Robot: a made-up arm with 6 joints.
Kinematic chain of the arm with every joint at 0, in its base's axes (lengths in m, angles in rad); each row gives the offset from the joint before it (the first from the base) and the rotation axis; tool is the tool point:
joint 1: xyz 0 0 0.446 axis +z
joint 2: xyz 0.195 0 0 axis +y
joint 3: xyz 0 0 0.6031 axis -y
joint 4: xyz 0 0 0.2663 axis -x
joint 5: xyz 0.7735 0 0 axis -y
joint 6: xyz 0.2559 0 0 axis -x
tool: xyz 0 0 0
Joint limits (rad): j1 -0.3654..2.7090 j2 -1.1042..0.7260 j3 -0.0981..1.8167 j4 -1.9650..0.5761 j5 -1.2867..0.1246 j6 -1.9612..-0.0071
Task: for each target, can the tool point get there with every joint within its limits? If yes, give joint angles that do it. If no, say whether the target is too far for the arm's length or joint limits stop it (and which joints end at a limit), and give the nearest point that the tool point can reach.
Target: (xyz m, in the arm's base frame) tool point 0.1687 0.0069 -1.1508
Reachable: no: joint limits stop it (at a limit: joint 2, joint 3, joint 5) | nearest point 1.1837 0.0484 0.2907 | short by 1.763 m
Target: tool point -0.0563 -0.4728 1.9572
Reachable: yes | joints 1.4465 -0.4903 1.2351 0.0791 -0.1357 -1.7000
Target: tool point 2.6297 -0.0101 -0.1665
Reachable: no: too far | nearest point 1.5434 -0.0059 0.4014 | short by 1.226 m
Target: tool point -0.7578 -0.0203 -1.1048
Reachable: no: joint limits stop it (at a limit: joint 1, joint 2, joint 3) | nearest point -1.1317 0.4690 0.2765 | short by 1.512 m
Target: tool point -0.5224 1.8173 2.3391
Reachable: no: too far | nearest point -0.3620 1.2593 1.6928 | short by 0.869 m
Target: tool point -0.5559 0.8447 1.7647
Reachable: yes | joints 2.1504 0.0586 0.5595 -0.1941 -0.0504 -1.2746
